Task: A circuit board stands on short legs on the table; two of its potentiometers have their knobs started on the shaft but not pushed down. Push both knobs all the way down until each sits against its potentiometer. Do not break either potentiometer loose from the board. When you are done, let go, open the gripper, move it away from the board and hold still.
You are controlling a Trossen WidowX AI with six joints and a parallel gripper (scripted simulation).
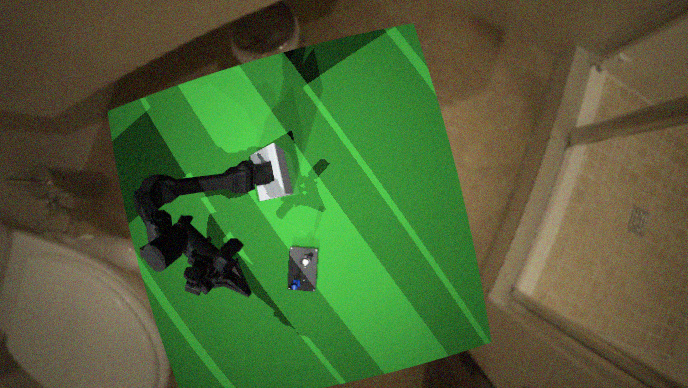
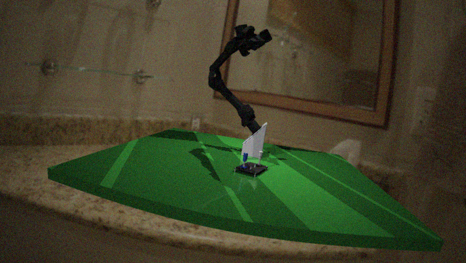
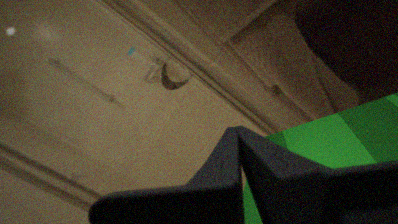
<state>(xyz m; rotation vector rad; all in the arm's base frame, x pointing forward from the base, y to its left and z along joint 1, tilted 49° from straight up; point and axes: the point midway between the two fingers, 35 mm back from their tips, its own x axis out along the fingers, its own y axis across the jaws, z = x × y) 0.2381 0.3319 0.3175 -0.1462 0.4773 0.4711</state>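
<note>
Now: gripper tip 51 cm above the grey knob, 6 cm to the right of it and 3 cm short of it. Round my gripper tip: blue knob: 51 cm below, 12 cm ahead.
</note>
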